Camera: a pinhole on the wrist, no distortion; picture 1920 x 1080 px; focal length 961.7 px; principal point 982.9 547.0 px. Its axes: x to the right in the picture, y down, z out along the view. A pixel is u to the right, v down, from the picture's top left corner.
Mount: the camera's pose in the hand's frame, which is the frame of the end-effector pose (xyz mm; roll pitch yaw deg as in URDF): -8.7 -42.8 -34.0 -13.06 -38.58 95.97
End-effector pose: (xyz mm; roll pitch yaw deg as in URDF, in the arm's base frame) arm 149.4 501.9 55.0 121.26 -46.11 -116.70
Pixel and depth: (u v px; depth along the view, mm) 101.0 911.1 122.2
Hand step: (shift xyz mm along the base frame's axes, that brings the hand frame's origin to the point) 76.2 -121.3 -161.3
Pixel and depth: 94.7 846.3 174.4
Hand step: 85.9 -168.5 -214.8
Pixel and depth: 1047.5 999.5 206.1
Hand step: -34.0 -32.0 -234.4
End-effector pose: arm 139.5 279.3 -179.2 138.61 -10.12 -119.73
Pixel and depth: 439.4 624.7 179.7
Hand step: 136.7 -65.4 -187.3
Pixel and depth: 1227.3 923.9 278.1
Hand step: 45.7 110.8 -281.9
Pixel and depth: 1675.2 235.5 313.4
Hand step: -202.7 26.4 -308.7
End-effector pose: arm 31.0 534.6 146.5 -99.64 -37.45 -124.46
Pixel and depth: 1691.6 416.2 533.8
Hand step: 536.9 -338.5 -59.0
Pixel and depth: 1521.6 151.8 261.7
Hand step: 235.4 -166.1 65.5
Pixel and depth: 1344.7 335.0 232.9
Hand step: 216.4 -81.9 66.8
